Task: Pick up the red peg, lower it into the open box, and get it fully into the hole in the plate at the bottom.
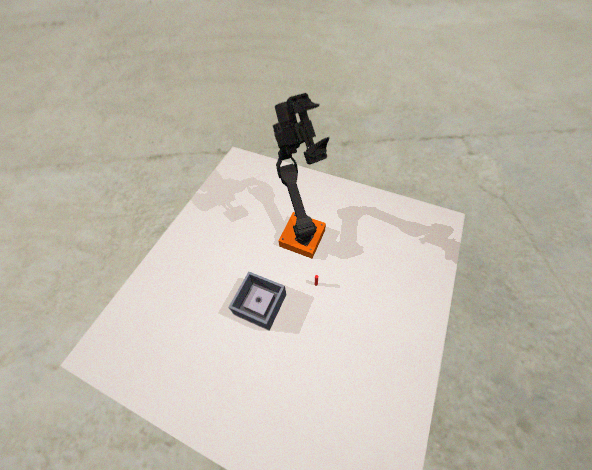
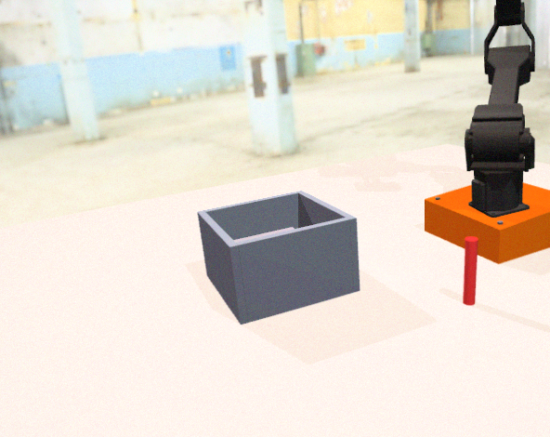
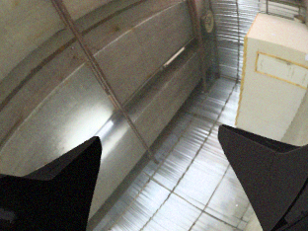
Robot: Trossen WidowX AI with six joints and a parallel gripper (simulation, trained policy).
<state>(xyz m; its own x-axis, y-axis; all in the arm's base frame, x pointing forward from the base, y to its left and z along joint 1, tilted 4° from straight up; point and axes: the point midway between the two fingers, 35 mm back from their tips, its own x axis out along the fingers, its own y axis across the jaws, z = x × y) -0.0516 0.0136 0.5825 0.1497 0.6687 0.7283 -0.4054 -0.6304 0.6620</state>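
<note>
Now: gripper tip 620 mm above the red peg, 150 mm short of it and 90 mm to the right of it. From my gripper tip the other things lie so: grey box 640 mm below, 350 mm ahead, 60 mm to the right; then pale plate 620 mm below, 350 mm ahead, 60 mm to the right.
</note>
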